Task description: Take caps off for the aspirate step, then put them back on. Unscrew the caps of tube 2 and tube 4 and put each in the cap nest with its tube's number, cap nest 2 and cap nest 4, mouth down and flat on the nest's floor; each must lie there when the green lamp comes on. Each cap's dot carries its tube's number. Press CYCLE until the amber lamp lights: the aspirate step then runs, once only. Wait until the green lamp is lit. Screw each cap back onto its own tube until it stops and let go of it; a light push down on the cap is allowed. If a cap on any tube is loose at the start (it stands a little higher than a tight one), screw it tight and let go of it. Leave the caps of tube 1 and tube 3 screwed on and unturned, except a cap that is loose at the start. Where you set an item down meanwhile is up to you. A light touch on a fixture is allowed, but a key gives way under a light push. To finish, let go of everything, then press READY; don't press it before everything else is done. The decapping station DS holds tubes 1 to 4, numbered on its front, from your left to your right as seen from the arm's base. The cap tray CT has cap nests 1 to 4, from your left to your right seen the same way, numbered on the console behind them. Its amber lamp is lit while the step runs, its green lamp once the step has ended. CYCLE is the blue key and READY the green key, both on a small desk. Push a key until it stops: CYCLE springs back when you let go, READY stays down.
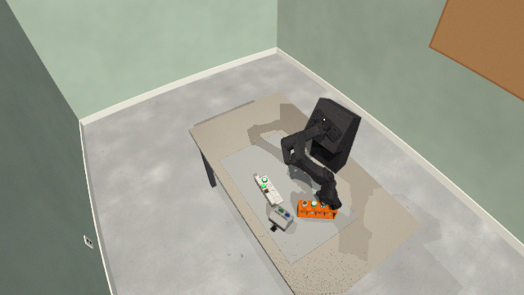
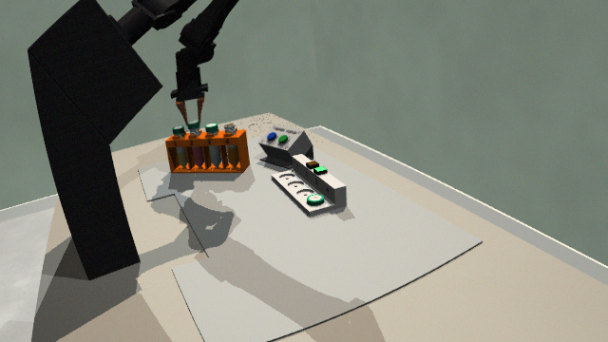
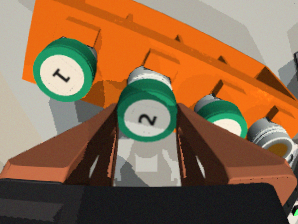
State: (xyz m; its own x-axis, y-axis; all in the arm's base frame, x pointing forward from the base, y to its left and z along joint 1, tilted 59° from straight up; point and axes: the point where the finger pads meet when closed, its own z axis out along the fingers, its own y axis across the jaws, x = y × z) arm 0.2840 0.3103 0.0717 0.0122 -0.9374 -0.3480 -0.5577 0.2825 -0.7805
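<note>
The cap 1 lies 5 cm behind my hand, 2 cm to the left of it and 2 cm below it. Round my hand: green ready key: 23 cm ahead, 6 cm to the right, 7 cm below; blue cycle key: 20 cm ahead, 2 cm to the right, 7 cm below.
</note>
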